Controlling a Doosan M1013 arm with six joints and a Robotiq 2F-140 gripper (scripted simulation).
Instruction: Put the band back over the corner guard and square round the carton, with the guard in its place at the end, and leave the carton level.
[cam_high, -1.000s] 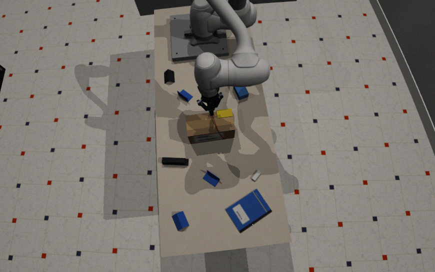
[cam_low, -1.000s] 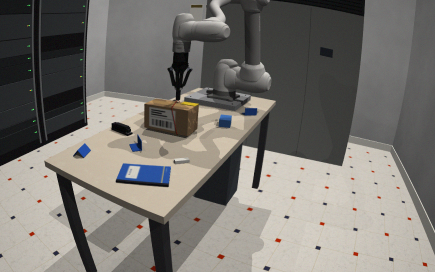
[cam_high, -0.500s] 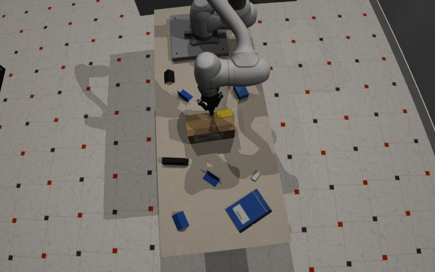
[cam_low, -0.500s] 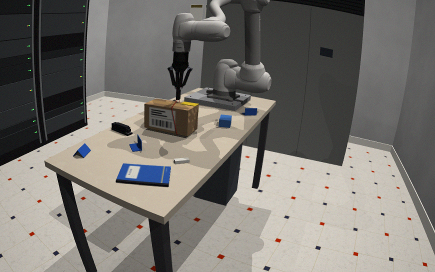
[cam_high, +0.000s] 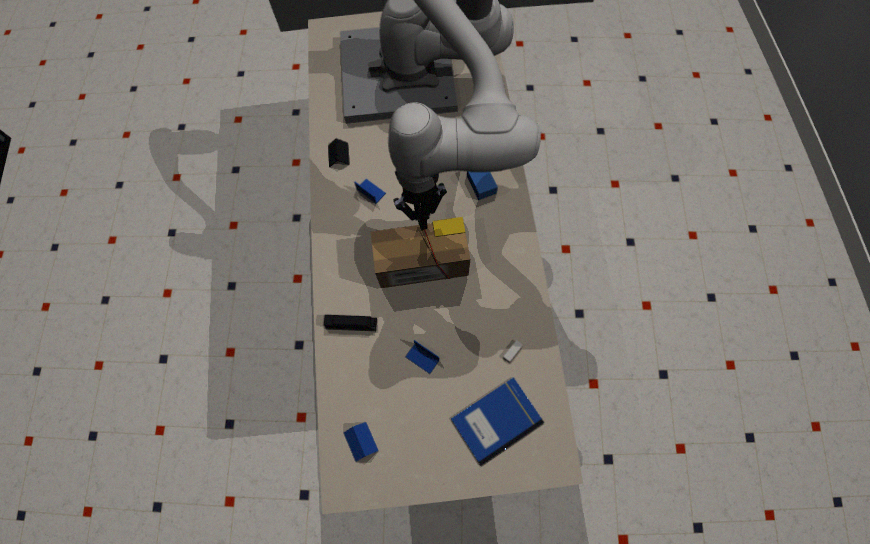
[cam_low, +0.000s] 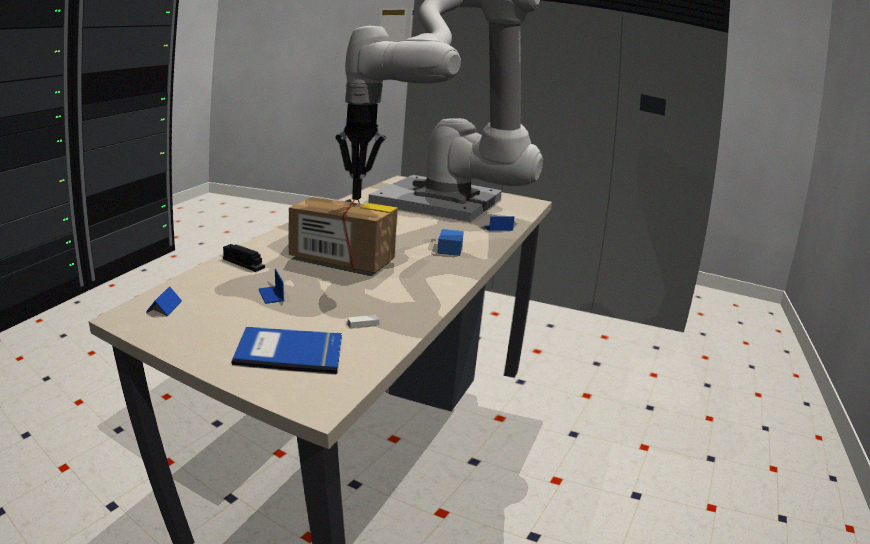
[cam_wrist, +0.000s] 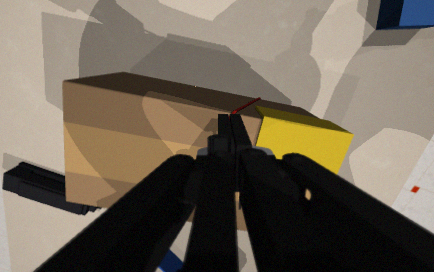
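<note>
The yellow corner guard is 7 cm to the left of my hand and 6 cm below it. Also, from my hand: black bar: 20 cm ahead, 22 cm to the right, 16 cm below; then blue block: 19 cm behind, 19 cm to the left, 17 cm below; then brown carton: 5 cm ahead, 1 cm to the right, 11 cm below.
</note>
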